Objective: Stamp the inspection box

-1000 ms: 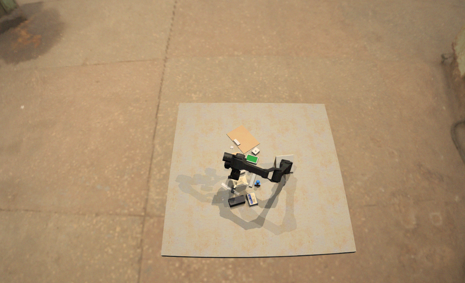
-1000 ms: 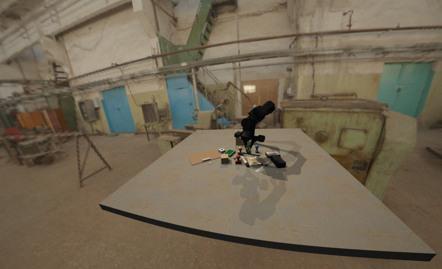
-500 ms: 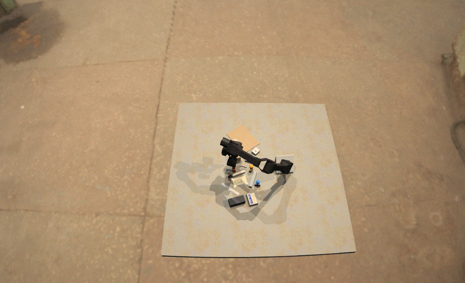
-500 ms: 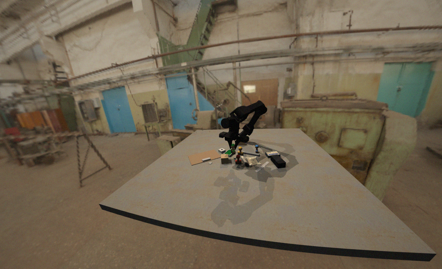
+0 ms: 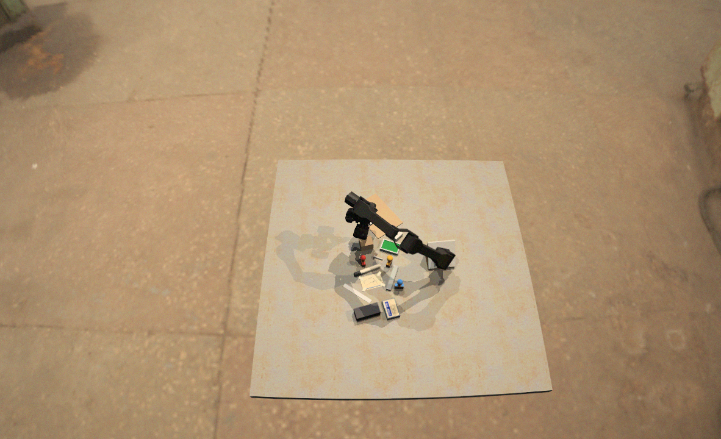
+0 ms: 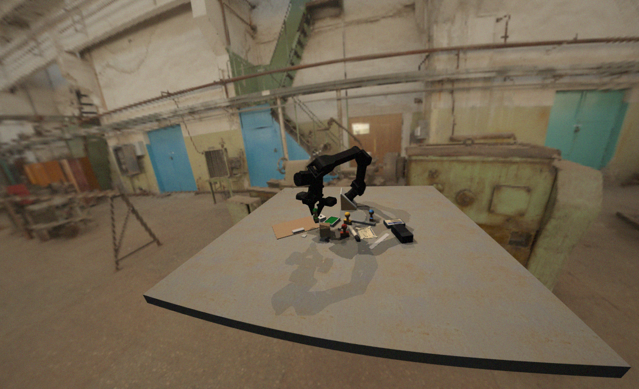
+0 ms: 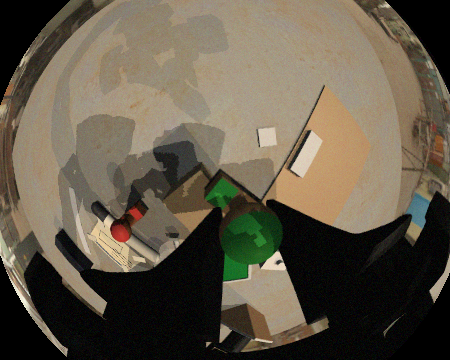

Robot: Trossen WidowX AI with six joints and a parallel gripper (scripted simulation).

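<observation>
My gripper tip is now 2 cm past the tan cardboard box, 4 cm to the right of it and 8 cm above it. The rest, counted from my gripper tip: green stamp 1 cm below; then bolt 8 cm behind, 10 cm to the left, 10 cm below; then red stamp 1 cm behind, 13 cm to the left, 8 cm below.
</observation>
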